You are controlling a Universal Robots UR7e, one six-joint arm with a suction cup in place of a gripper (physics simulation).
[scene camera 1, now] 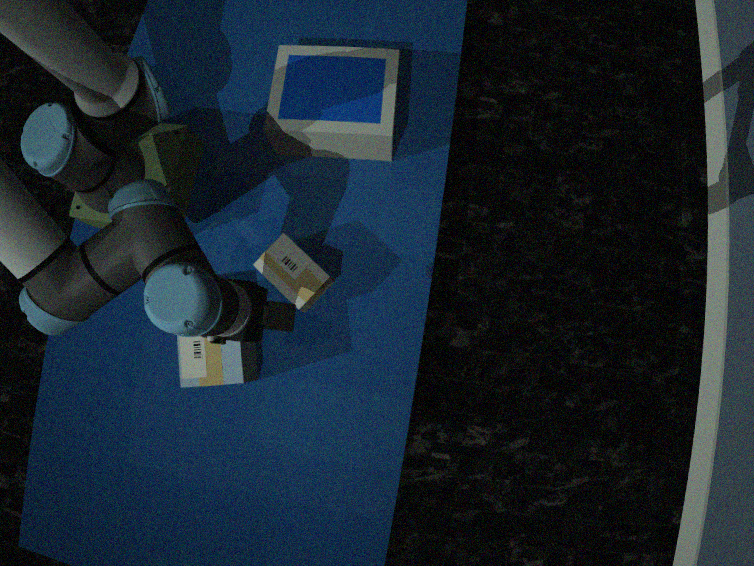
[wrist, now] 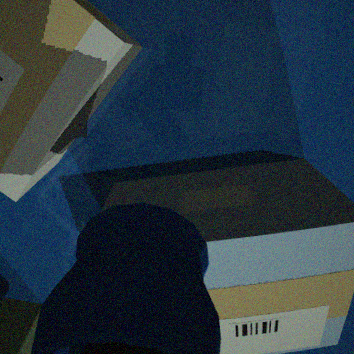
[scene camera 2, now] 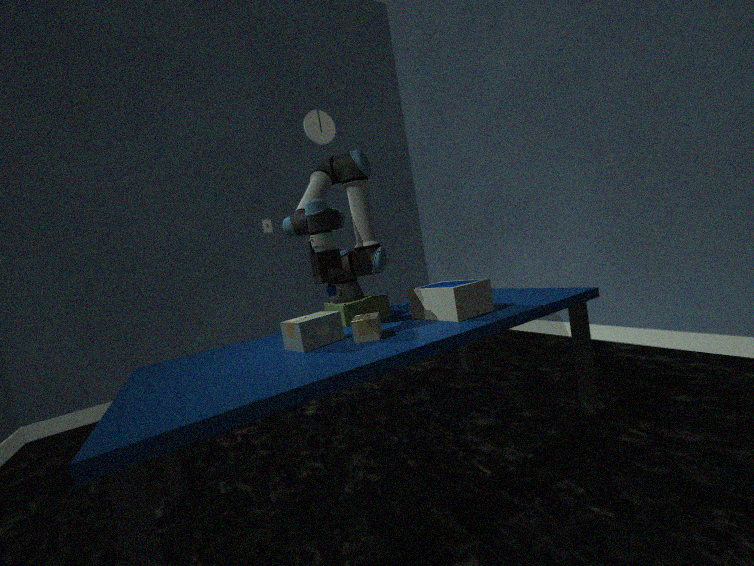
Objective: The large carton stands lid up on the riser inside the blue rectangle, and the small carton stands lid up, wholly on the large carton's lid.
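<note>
The large carton (scene camera 1: 210, 365) (scene camera 2: 312, 332) (wrist: 280, 260) lies on the table, with a face bearing a tan stripe and a barcode label upward. The small carton (scene camera 1: 291, 268) (scene camera 2: 366, 327) (wrist: 55, 65) lies turned beside it, apart from it, also with a striped, barcoded face up. My suction cup (scene camera 2: 331, 290) (wrist: 142, 225) is open, holds nothing and hangs above the large carton with a gap; the wrist hides it in scene camera 1. The cream riser (scene camera 1: 353, 141) (scene camera 2: 475, 298) stands apart, the blue rectangle (scene camera 1: 334, 88) (scene camera 2: 450, 283) on its top. No carton is on it.
The arm's yellow-green base block (scene camera 1: 152, 161) (scene camera 2: 377, 304) stands behind the cartons, near the table's far edge. The blue table (scene camera 1: 213, 475) (scene camera 2: 200, 383) carries everything. Arm shadows fall across the table between the cartons and the riser.
</note>
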